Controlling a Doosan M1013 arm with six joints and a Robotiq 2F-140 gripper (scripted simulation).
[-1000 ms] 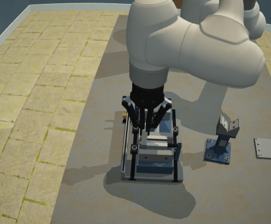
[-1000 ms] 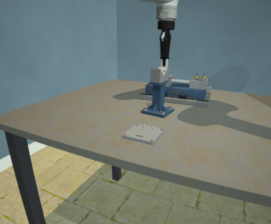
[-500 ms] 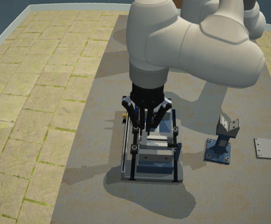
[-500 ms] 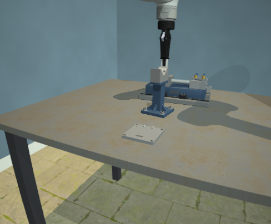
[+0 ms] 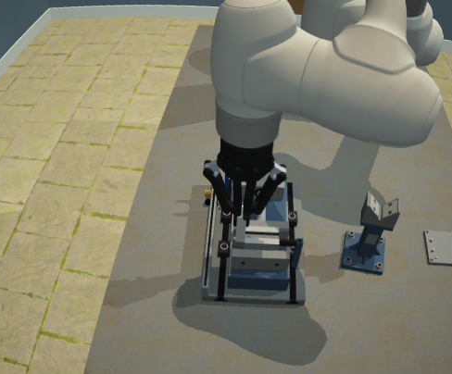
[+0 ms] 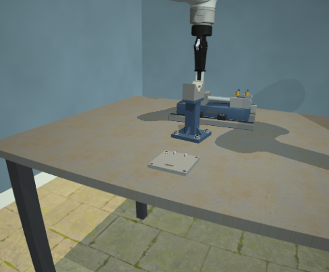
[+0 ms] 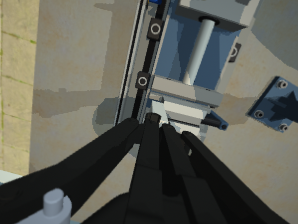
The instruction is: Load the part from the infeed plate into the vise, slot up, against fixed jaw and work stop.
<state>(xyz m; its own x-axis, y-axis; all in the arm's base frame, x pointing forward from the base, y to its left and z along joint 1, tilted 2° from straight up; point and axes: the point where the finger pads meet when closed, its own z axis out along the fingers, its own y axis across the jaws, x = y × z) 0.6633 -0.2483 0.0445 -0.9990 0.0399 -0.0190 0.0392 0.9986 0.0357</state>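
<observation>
Right now my hand is 4 cm to the right of the part and 4 cm above it. From my hand the other things lie so: work stop 8 cm to the left, 5 cm below; moving jaw 3 cm behind, 4 cm to the left, 6 cm below; fixed jaw 3 cm ahead, 4 cm to the left, 6 cm below.
</observation>
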